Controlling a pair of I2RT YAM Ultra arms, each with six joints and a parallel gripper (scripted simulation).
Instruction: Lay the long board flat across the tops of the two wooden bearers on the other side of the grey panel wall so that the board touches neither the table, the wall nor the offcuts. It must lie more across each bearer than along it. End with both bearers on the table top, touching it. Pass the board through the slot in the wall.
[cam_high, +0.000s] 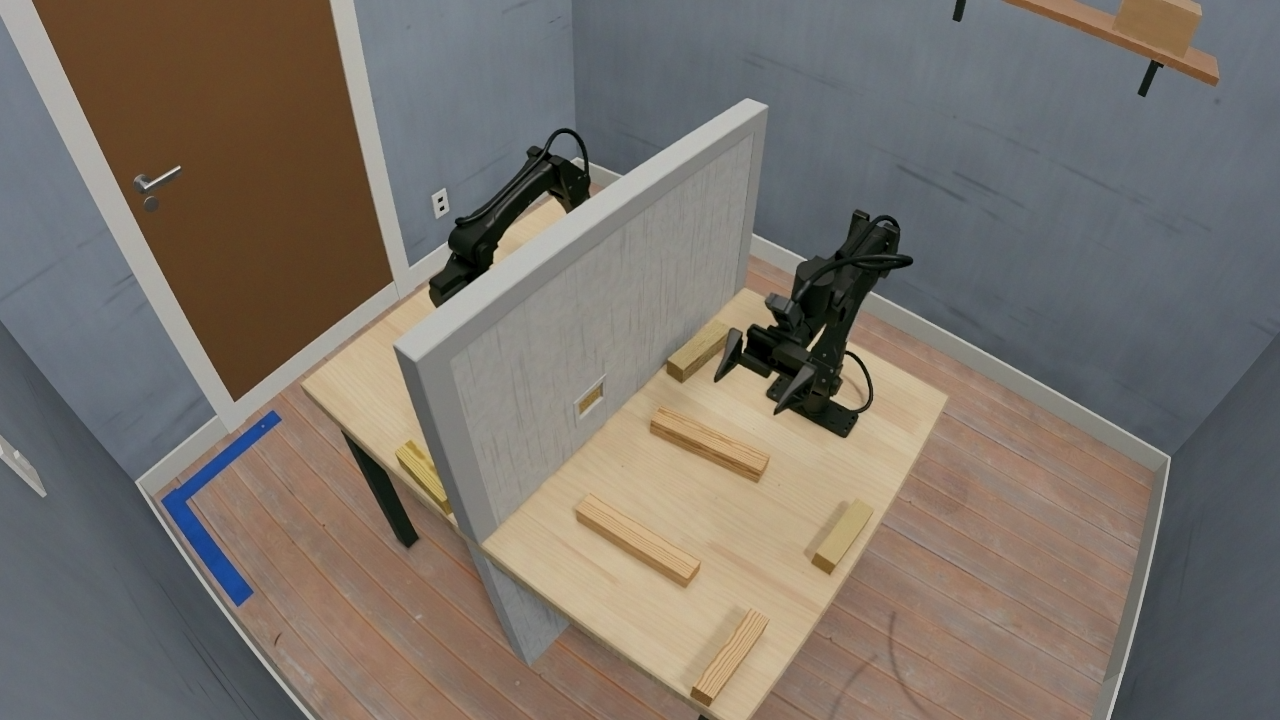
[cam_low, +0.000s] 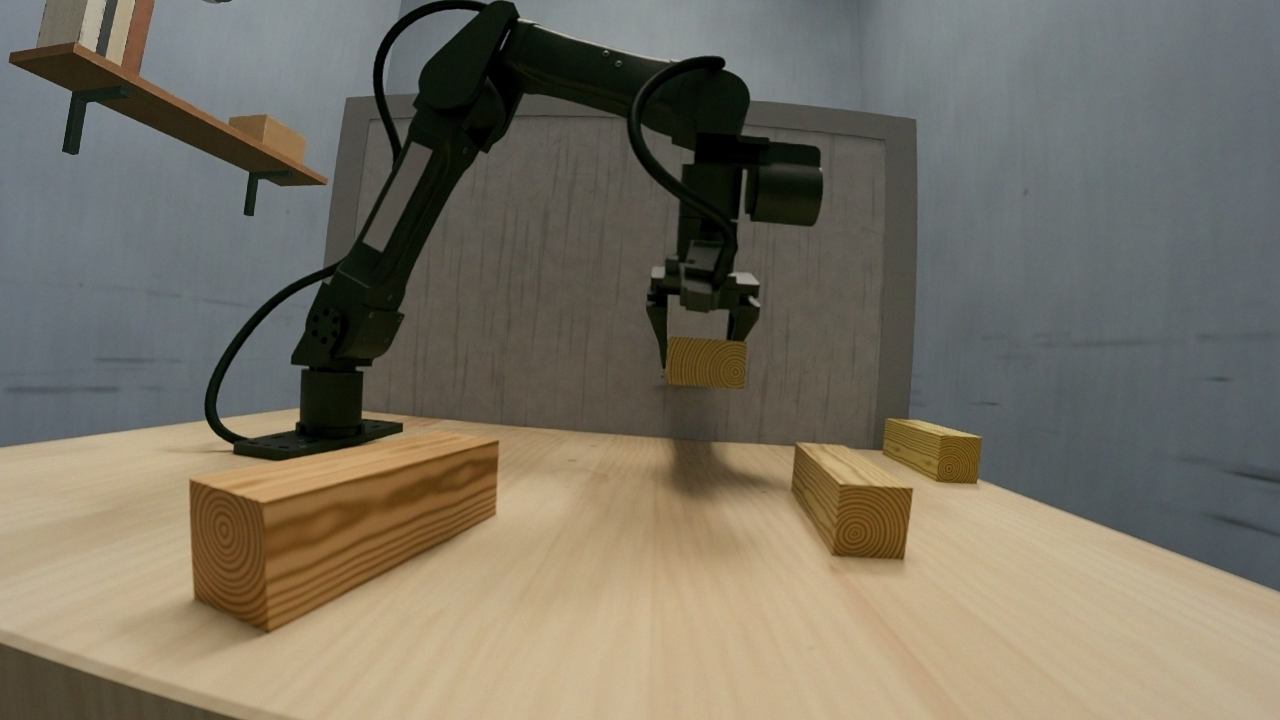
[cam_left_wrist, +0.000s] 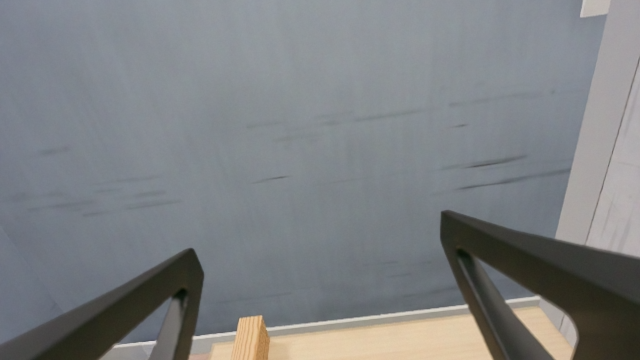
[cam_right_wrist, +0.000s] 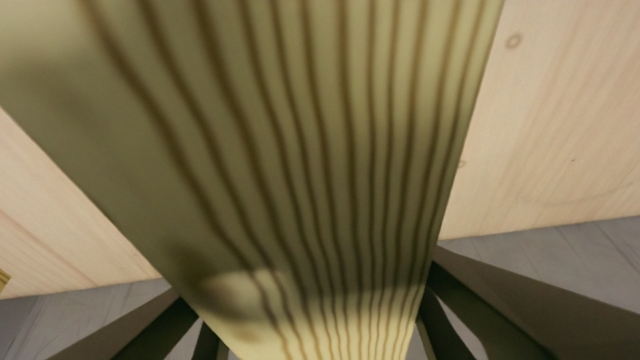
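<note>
Right now the long pale board is 50 mm to the left of my right hand. Round my right hand: wooden bearer: 450 mm to the left, 120 mm ahead, 90 mm below; then thick block: 290 mm to the right, 160 mm behind, 80 mm below.
</note>
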